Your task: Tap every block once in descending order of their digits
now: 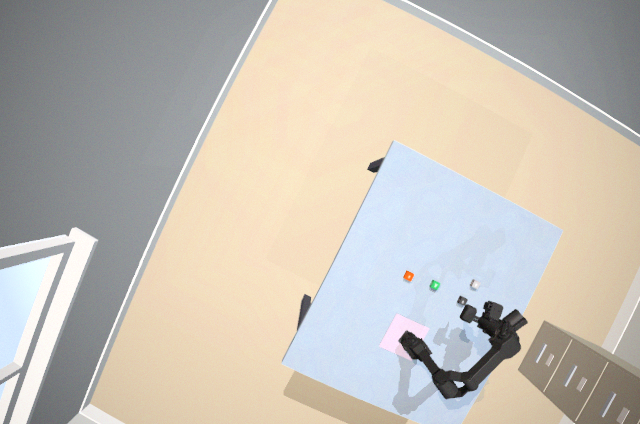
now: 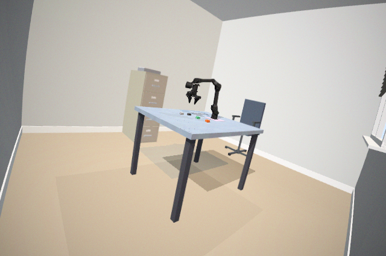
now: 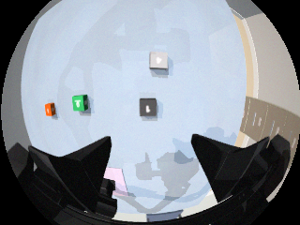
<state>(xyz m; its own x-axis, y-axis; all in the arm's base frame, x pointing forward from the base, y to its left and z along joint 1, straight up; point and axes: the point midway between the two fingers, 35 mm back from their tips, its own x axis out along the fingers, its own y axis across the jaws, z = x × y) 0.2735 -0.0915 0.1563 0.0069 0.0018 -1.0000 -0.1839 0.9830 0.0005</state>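
Now: gripper tip 150 mm to the right of the green block, 120 mm above it and 10 mm past it. Round my gripper tip: grey block 120 mm below, 100 mm ahead; orange block 270 mm to the left, 120 mm below, 40 mm behind; dark block 120 mm below, 10 mm ahead.
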